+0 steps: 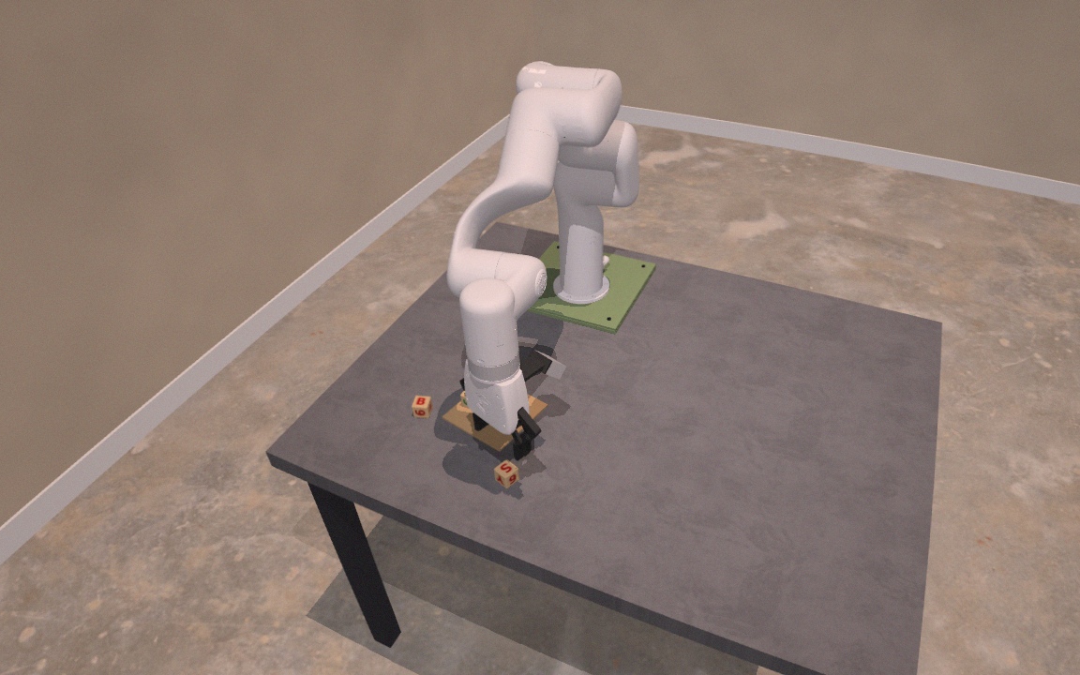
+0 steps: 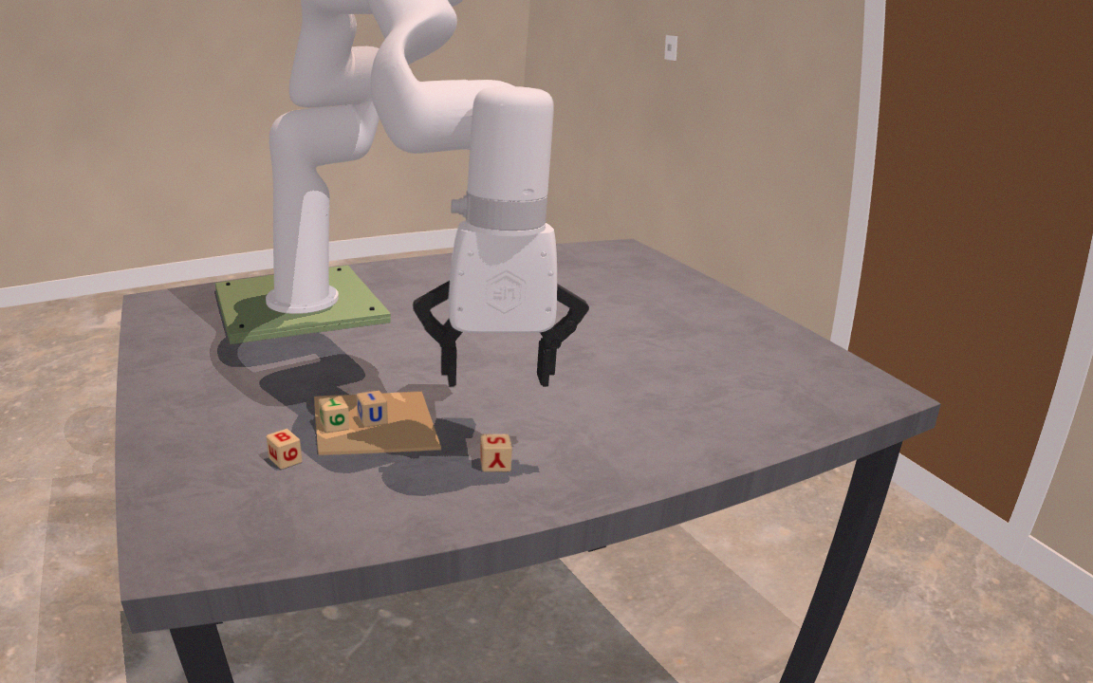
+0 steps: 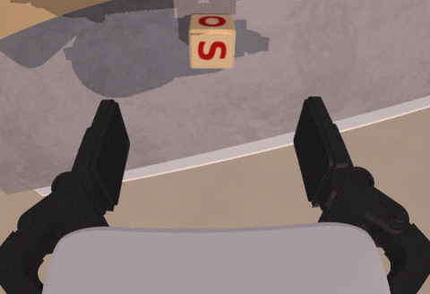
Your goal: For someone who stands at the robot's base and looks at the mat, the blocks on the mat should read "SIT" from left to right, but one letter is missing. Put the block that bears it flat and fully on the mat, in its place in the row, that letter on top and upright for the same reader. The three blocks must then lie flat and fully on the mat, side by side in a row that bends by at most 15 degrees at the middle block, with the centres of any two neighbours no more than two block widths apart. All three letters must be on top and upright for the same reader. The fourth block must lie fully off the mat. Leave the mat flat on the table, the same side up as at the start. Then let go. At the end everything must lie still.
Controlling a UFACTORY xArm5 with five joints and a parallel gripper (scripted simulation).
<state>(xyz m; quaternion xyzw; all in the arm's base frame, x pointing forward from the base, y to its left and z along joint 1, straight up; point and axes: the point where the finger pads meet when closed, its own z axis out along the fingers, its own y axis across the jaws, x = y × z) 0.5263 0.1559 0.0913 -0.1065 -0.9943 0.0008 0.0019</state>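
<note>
Right now my hand is 90 mm above the wooden block. The rest, counted from my hand: tan mat: 120 mm behind, 110 mm to the right, 100 mm below; red B block: 230 mm to the right, 90 mm below, 50 mm behind.
</note>
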